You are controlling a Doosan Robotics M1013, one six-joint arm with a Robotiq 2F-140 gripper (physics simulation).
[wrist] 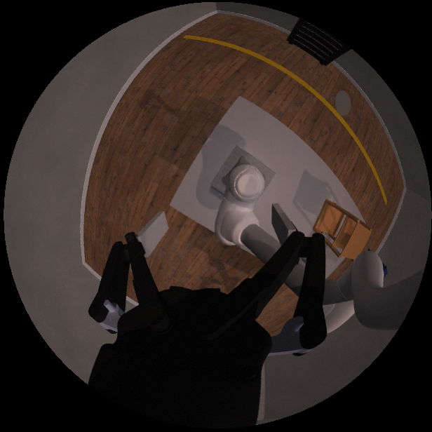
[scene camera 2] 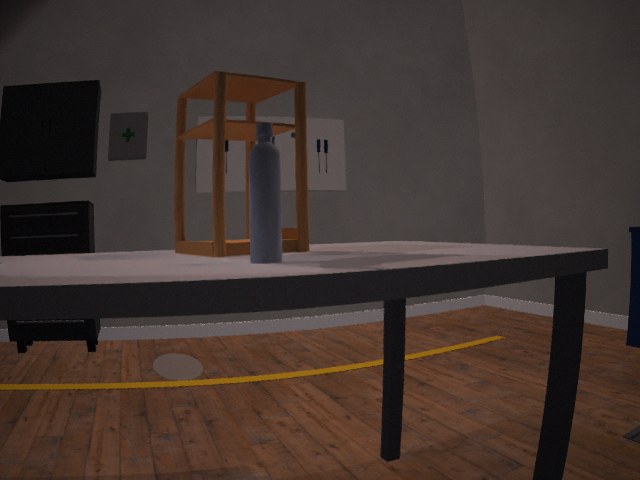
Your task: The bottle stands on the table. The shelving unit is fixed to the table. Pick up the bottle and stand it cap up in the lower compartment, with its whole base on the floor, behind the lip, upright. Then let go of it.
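The bottle (scene camera 2: pixel 265 201) is blue-grey and stands upright, cap up, on the table (scene camera 2: pixel 129 269) (wrist: pixel 260 130). In the scene view it is in front of the orange wooden shelving unit (scene camera 2: pixel 219 170) (wrist: pixel 356 240), overlapping its lower right part. The unit has a top board, a middle shelf and a low lip around its floor. I cannot make out the bottle in the wrist view. My gripper (wrist: pixel 216 216) is wide open and empty, high above and away from the unit, which is at the right of the wrist view. The gripper does not show in the scene view.
In the wrist view the arm's base (wrist: pixel 247 182) stands on a grey plate (wrist: pixel 265 172), and its links reach right, close to the shelving unit in the picture. A dark cabinet (scene camera 2: pixel 49 129) and a white tool panel (scene camera 2: pixel 330 180) are behind the table.
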